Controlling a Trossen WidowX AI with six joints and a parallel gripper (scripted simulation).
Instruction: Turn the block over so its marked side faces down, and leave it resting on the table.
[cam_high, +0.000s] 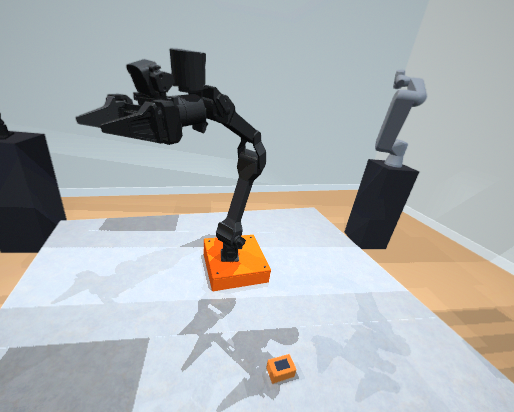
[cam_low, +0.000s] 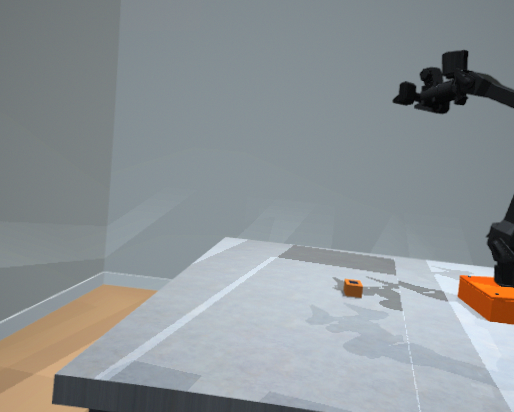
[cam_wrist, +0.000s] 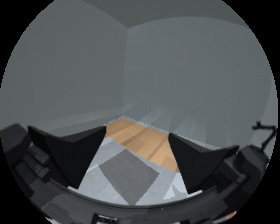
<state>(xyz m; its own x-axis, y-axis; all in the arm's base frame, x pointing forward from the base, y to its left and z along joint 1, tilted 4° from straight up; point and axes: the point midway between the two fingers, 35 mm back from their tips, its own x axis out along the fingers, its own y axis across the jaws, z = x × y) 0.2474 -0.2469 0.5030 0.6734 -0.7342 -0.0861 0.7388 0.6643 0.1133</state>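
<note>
Right now my gripper tip is 53 cm above the orange block, 37 cm to the right of it and 8 cm short of it.
</note>
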